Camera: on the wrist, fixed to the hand. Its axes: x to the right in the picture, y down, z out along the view.
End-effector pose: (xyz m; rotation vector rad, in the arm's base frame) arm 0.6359 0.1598 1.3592 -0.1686 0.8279 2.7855
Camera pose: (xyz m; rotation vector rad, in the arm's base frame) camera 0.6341 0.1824 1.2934 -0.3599 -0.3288 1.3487
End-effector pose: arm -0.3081 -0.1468 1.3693 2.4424 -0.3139 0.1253
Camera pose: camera -0.2783 -0.0841 1.3732 1.4254 1.2717 -0.8166
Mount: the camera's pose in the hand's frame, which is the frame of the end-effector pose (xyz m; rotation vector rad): 0.0174 -0.0524 -0.0423 -0.6690 -0.2487 -1.5973
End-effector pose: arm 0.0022 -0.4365 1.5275 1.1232 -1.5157 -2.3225
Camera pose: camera 0.0313 -0.4507 1.4660 -1.2112 -0.3909 1.8324
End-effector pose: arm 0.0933 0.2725 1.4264 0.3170 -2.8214 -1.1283
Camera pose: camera 0.0913 0.2032 1.4209 -1.7509 1.1021 1.4563
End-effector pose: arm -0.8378 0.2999 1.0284 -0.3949 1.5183 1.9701
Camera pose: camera -0.8237 0.2729 0.9659 -1.1123 0.0251 0.9823
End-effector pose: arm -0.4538 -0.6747 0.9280 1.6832 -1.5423 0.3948
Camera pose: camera -0.3892 -0.6594 0.9488 1.8261 -0.0345 -1.0476
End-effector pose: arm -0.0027 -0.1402 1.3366 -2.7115 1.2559 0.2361
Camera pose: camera 0.0520 -0.1278 1.3778 2.5856 1.1558 -0.6465
